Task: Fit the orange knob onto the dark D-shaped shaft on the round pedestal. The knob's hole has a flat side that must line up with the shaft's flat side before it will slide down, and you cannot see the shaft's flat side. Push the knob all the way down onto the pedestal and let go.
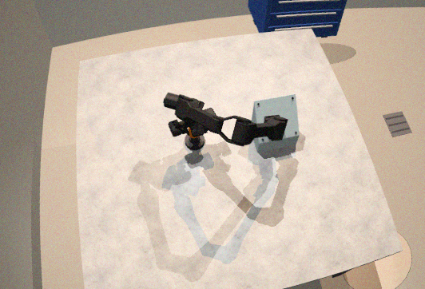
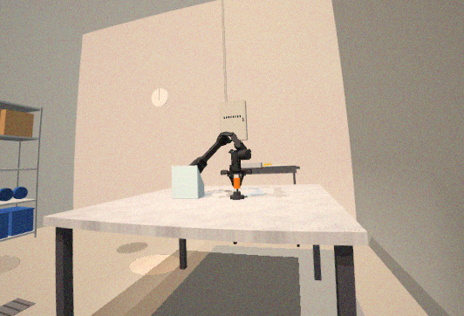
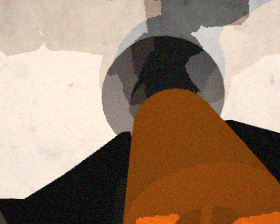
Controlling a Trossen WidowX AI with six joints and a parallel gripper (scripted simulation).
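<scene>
Now: gripper tip 20 mm below the orange knob. Also, from my gripper tip: round pedestal (40 mm below).
</scene>
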